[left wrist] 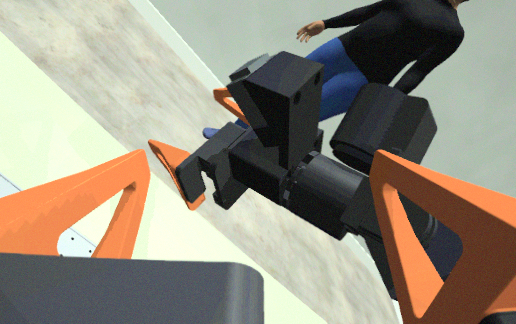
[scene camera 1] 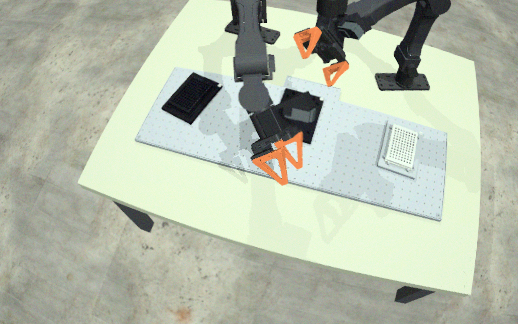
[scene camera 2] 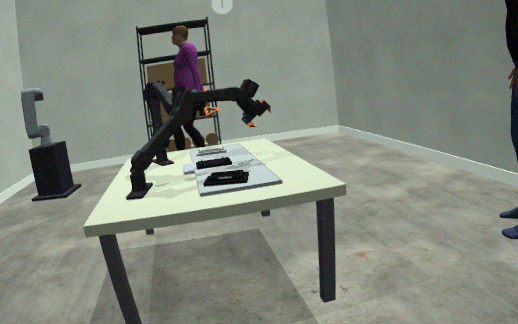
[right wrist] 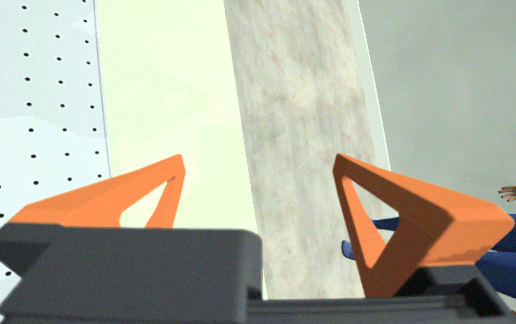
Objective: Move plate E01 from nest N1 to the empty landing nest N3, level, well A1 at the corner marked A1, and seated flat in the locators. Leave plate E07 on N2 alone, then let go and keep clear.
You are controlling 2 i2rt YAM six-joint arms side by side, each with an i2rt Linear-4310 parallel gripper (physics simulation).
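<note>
A black plate [scene camera 1: 191, 93] [scene camera 2: 229, 174] sits on a black nest at the picture's left in scene camera 1. A white plate [scene camera 1: 401, 145] [scene camera 2: 211, 150] lies on a pale nest [scene camera 1: 411, 174] at the right. A black middle nest [scene camera 1: 309, 133] [scene camera 2: 214, 162] shows no clear plate; the right arm hides part of it. The N and E labels and the A1 marks are too small to read. My right gripper [scene camera 1: 292, 175] [scene camera 2: 262, 119] [right wrist: 258, 162] is open and empty, high above the board's front edge. My left gripper [scene camera 1: 318, 71] is open and empty, raised behind the middle nest.
The perforated board [scene camera 1: 350, 192] [scene camera 2: 265, 183] [right wrist: 50, 115] carries the nests on the pale table [scene camera 1: 220, 215] [scene camera 2: 310, 187]. The right arm reaches over the middle and stands close in front of the left wrist camera. People, a shelf rack [scene camera 2: 172, 26] and a pedestal arm [scene camera 2: 31, 112] are beyond the table.
</note>
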